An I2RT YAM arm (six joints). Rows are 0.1 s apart.
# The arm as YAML. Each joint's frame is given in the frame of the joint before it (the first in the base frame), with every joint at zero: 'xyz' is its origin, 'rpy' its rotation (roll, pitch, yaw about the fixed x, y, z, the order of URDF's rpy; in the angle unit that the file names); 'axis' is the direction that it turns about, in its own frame. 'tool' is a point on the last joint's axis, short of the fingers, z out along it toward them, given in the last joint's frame.
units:
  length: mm
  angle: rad
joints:
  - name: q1
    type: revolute
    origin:
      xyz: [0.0, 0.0, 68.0]
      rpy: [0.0, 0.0, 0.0]
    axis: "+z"
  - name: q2
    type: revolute
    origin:
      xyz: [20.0, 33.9, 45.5]
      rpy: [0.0, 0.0, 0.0]
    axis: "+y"
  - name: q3
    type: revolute
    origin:
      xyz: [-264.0, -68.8, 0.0]
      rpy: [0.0, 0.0, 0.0]
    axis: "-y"
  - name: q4
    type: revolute
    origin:
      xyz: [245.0, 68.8, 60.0]
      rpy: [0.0, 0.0, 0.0]
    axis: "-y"
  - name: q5
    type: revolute
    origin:
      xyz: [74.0, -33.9, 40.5]
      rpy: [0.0, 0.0, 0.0]
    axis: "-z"
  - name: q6
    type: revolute
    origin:
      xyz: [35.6, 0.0, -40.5]
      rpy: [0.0, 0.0, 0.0]
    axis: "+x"
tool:
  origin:
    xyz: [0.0, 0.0, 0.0]
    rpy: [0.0, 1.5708, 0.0]
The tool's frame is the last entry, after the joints.
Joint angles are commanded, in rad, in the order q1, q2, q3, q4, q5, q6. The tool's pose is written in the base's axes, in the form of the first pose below.
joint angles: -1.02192 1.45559 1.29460 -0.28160 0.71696 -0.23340
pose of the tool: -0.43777, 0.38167, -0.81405, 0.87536, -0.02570, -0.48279, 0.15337, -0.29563, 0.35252
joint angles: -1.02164 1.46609 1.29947 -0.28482 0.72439 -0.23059
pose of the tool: -0.43882, 0.38917, -0.80993, 0.87284, -0.02955, -0.48710, 0.15450, -0.29767, 0.35068
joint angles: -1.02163 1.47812 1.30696 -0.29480 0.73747 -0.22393
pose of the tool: -0.43849, 0.40164, -0.80400, 0.86924, -0.03780, -0.49295, 0.15541, -0.29982, 0.34868
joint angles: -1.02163 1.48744 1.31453 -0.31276 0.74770 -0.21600
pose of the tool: -0.43931, 0.41681, -0.79578, 0.86527, -0.04180, -0.49957, 0.15589, -0.30112, 0.34681
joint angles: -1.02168 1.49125 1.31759 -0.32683 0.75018 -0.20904
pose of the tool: -0.43928, 0.42705, -0.79036, 0.86386, -0.04065, -0.50210, 0.15596, -0.30138, 0.34542
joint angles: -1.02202 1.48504 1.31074 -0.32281 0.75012 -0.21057
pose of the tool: -0.43907, 0.42497, -0.79160, 0.86407, -0.04169, -0.50164, 0.15510, -0.30019, 0.34542
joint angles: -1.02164 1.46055 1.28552 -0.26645 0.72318 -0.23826
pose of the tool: -0.44136, 0.38225, -0.81184, 0.87225, -0.02965, -0.48816, 0.15408, -0.29693, 0.34929
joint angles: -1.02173 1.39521 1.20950 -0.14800 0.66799 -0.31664
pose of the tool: -0.46607, 0.29338, -0.83469, 0.87340, 0.00195, -0.48700, 0.14928, -0.28624, 0.35378
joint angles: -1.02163 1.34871 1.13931 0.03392 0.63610 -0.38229
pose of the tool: -0.45441, 0.16765, -0.87487, 0.88590, -0.01779, -0.46354, 0.14640, -0.27975, 0.36086
